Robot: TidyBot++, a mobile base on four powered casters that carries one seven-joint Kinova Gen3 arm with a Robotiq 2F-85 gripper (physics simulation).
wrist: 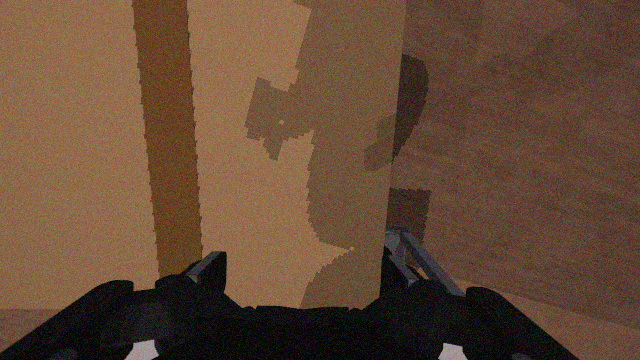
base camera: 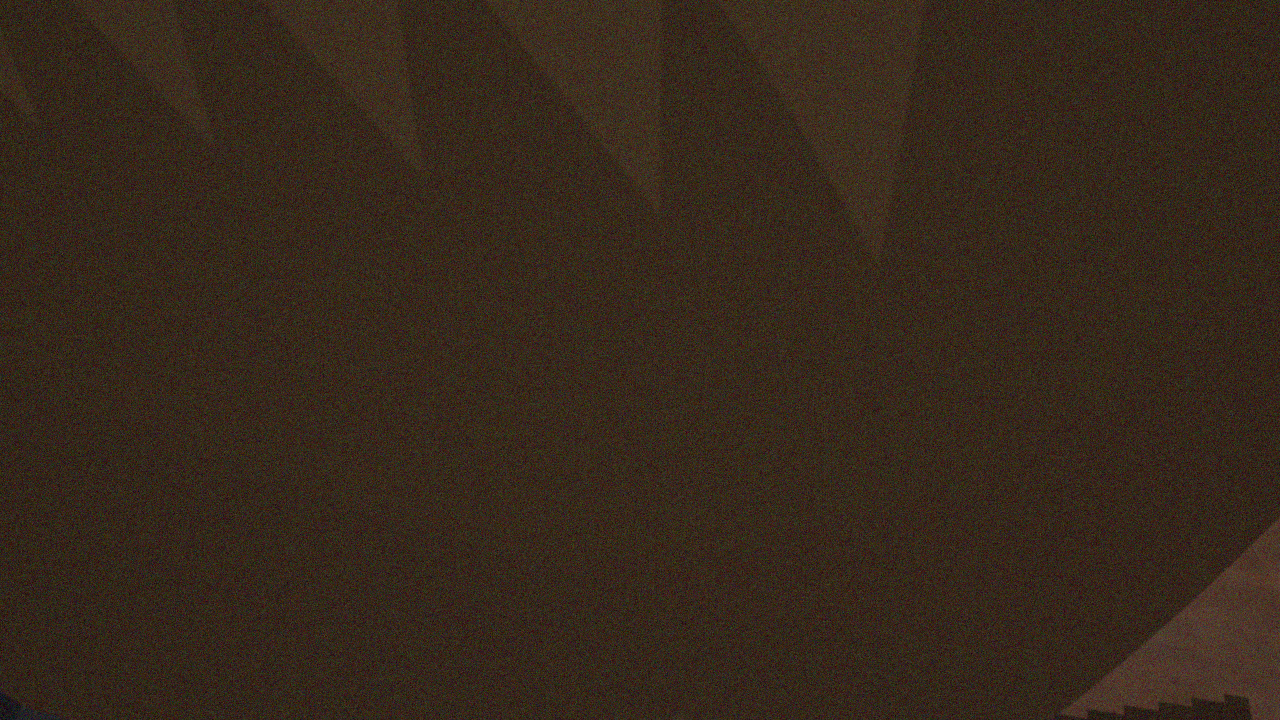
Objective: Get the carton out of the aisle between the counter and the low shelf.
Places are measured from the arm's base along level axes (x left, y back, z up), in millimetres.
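Pixels of known places: gripper, fingertip midpoint: (wrist: 304, 270).
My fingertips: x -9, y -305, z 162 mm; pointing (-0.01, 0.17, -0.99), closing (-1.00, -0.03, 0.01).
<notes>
Ahead of a thing's pixels: the offset from my fingertips to its top centre. "pt": to the spot under its first point. Level surfaces: height alone.
The carton @[dy -83, dx +142, dz -152 mm] (wrist: 255, 200) is tan, with a brown tape strip (wrist: 170, 140) along its top. It fills the left and middle of the wrist view, and its right edge runs down to my right finger. My gripper (wrist: 304, 270) is open, with its left fingertip over the carton top near the tape and its right fingertip at the carton's right edge. Nothing shows held between the fingers. Whether the right finger touches the carton, I cannot tell. In the base camera view a dark brown face @[pt dy +143, dx +20, dz -277 mm] (base camera: 626, 402) fills nearly everything; it looks like the carton's side, very close.
Wooden floor @[dz -558 mm] (wrist: 525, 150) (base camera: 1226, 626) shows right of the carton in the wrist view and at the lower right of the base view. A thin grey angled piece (wrist: 430, 255) lies beside the right finger. Shadows fall on carton and floor. Neither counter nor low shelf is recognisable.
</notes>
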